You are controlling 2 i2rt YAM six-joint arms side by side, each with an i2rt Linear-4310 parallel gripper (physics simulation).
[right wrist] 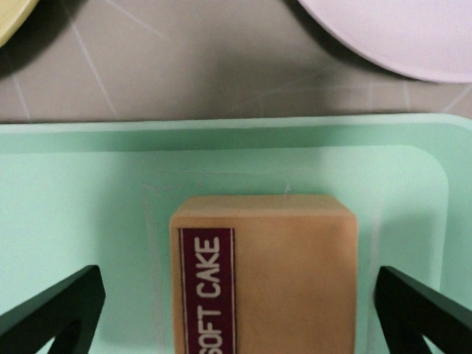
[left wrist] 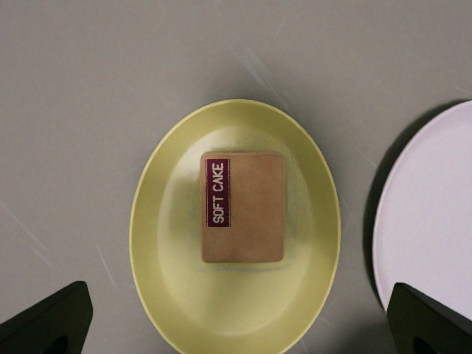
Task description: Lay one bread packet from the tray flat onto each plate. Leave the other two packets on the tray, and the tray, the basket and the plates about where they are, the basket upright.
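Frame: origin at the left arm's base, x back, y down, z right, level; centimetres.
Seen in the pictures: left gripper, fingertip midpoint: [left wrist: 239, 296]; right gripper, fingertip midpoint: [right wrist: 239, 279].
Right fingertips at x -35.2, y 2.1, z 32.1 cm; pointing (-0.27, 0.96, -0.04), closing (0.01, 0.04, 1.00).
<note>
Offsets run from my right fingertips to a thing's top centre. "*": to the spot under its first point.
A brown bread packet {dx -17.3, dy -1.3, dz -9.7 cm} [left wrist: 255, 207] with a dark red SOFT CAKE label lies flat on the yellow plate {dx -14.9, dy -0.2, dz -10.1 cm} [left wrist: 150, 220] [right wrist: 11, 17] in the left wrist view. My left gripper [left wrist: 239, 296] is open and empty, above the plate's near part. A second brown bread packet {dx +1.0, dy -1.3, dz +0.7 cm} [right wrist: 295, 285] lies on the green tray {* dx -2.2, dy +1.5, dz -6.7 cm} [right wrist: 55, 200], near its right end. My right gripper [right wrist: 239, 279] is open, with one finger on each side of this packet and a gap to both sides. The pink plate {* dx -16.7, dy +1.5, dz +3.9 cm} [left wrist: 430, 210] [right wrist: 405, 35] shows no packet on its visible part.
The pink plate stands to the right of the yellow plate, beyond the tray's far rim. The tray's raised rim runs across the right wrist view and curves at the right corner. The basket does not show in either view.
</note>
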